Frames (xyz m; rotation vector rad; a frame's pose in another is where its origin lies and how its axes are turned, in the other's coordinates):
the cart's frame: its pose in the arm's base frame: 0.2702 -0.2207 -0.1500 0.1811 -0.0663 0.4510
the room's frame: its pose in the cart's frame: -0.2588 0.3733 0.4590 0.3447 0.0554 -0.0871
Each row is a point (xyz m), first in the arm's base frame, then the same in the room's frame.
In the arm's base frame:
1: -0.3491 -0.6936 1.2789
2: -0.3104 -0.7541 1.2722
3: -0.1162 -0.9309 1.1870
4: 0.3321 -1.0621 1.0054
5: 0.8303 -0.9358 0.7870
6: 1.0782 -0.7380 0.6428
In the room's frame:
1: -0.3997 0.0439 1.0699
2: -0.3864 -0.0211 1.0982
3: -0.2736 -0.2702 1.1368
4: 0.0896 -0.6145 1.1116
5: 0.5939 -0.7859 0.9436
6: 0.8941 -0.7797 0.7669

